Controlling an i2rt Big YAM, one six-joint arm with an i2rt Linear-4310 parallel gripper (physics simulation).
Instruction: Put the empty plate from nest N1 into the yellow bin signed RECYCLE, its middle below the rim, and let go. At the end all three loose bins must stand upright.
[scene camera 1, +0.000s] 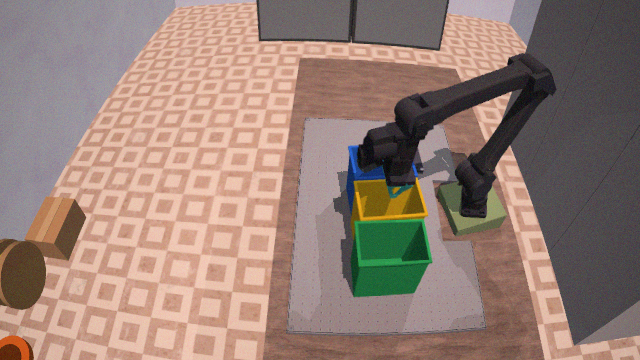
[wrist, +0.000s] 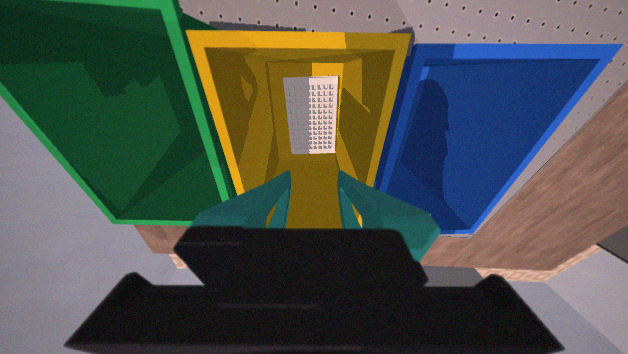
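Where they show: gripper, fingertip midpoint: (scene camera 1: 391, 191) (wrist: 314, 177); arm's base at its link origin: (scene camera 1: 473, 202).
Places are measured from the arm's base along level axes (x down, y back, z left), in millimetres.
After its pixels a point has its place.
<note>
The white plate (wrist: 312, 115) @[x 21, y -295, z 166 mm], with a grid of small wells, lies at the bottom of the yellow bin (scene camera 1: 391, 217) @[x -142, y -273, z 235 mm] (wrist: 300, 40) @[x -143, y -365, z 200 mm], well below its rim. The yellow bin stands upright between the green bin (scene camera 1: 387, 280) @[x -54, y -248, z 367 mm] (wrist: 185, 100) @[x 23, y -251, z 366 mm] and the blue bin (scene camera 1: 351, 175) @[x -84, y -405, z 67 mm] (wrist: 537, 145) @[x -143, y -365, z -6 mm], which also stand upright. My gripper (scene camera 1: 398, 194) @[x -157, y -286, z 164 mm] (wrist: 314, 177) @[x -157, y -286, z 164 mm] points down over the yellow bin. Its teal fingers are open with a gap between them, and nothing is between them. The plate does not show in the scene view. The RECYCLE sign and nest N1 do not show.
The bins stand on a grey perforated mat (scene camera 1: 320, 310) @[x 37, y -399, z 449 mm] (wrist: 490, 20) @[x 37, y -493, z -31 mm] on a brown wooden table (scene camera 1: 370, 90) @[x 50, y -431, z -570 mm] (wrist: 565, 200) @[x 50, y -302, z -554 mm]. The arm's base stands on a green block (scene camera 1: 452, 212) @[x 16, y -70, z 46 mm] to the right of the bins. A cardboard box (scene camera 1: 55, 227) is on the floor at the far left.
</note>
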